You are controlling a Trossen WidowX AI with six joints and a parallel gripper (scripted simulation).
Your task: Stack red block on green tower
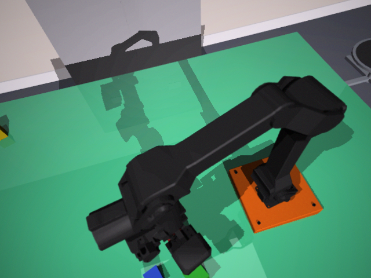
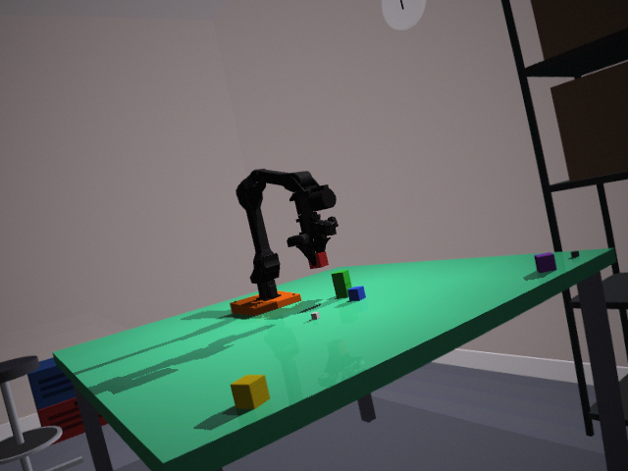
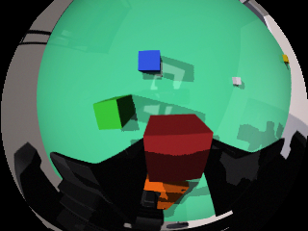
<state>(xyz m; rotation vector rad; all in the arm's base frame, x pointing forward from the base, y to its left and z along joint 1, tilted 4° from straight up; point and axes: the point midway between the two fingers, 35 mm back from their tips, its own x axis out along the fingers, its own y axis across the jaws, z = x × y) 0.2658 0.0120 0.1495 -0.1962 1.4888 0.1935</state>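
Right now my gripper tip is 80 mm short of the blue block, 50 mm to the right of it and 110 mm above it. The rest, counted from my gripper tip: red block (10 mm above); purple block (550 mm ahead, 290 mm to the left, 100 mm below); tiny white cube (100 mm ahead, 140 mm to the right, 120 mm below).
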